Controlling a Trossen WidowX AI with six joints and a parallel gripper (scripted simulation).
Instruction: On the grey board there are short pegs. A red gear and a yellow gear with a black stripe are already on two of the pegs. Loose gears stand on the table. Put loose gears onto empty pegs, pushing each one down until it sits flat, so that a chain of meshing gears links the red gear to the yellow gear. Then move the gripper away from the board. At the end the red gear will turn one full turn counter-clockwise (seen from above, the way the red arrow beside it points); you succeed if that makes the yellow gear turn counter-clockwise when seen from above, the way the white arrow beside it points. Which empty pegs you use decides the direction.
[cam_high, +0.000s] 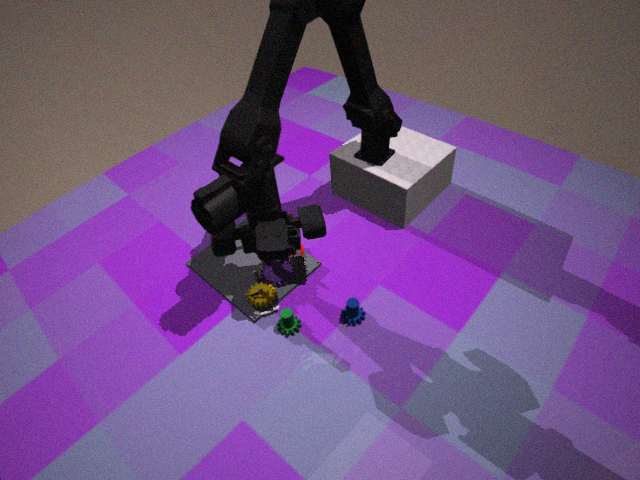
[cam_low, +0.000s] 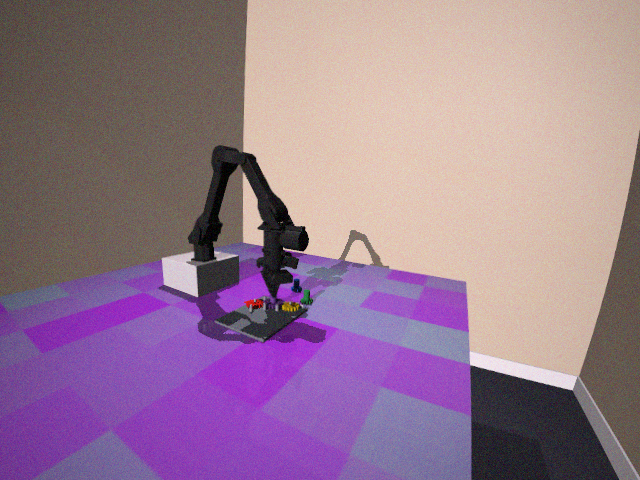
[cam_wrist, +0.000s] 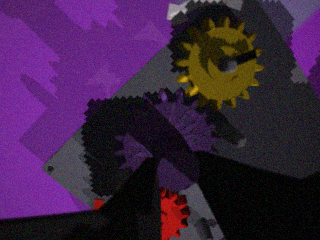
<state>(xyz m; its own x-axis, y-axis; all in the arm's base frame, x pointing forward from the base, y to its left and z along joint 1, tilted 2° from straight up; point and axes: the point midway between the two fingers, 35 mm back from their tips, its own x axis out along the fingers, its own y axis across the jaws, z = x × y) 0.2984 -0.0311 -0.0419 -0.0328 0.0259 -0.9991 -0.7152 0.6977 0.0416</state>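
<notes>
Right now my gripper tip is 10 mm above the purple gear. From my gripper tip the other things lie so: yellow gear: 60 mm ahead, 20 mm below, 10 mm to the left; green gear: 80 mm to the left, 80 mm ahead, 20 mm below; red gear: 50 mm behind, 30 mm to the right, 20 mm below.
</notes>
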